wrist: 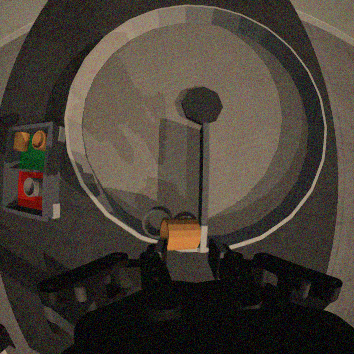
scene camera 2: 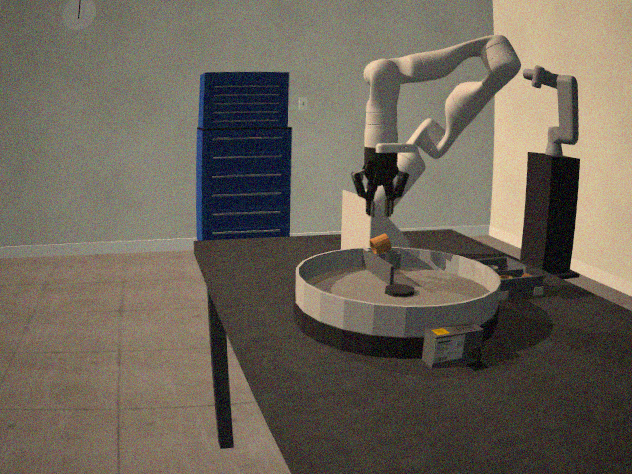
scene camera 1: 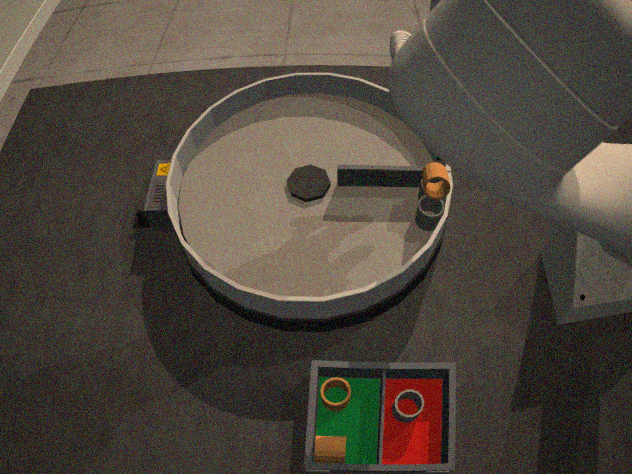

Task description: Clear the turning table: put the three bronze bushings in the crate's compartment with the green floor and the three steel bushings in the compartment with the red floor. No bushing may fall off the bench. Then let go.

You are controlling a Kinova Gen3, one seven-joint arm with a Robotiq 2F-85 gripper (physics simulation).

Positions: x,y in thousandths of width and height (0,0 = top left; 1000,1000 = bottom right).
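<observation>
Crate (scene camera 2: 820,604) visible. My gripper (scene camera 2: 600,457) (wrist: 530,702) visible in scene camera 2 and in the wrist view.
</observation>
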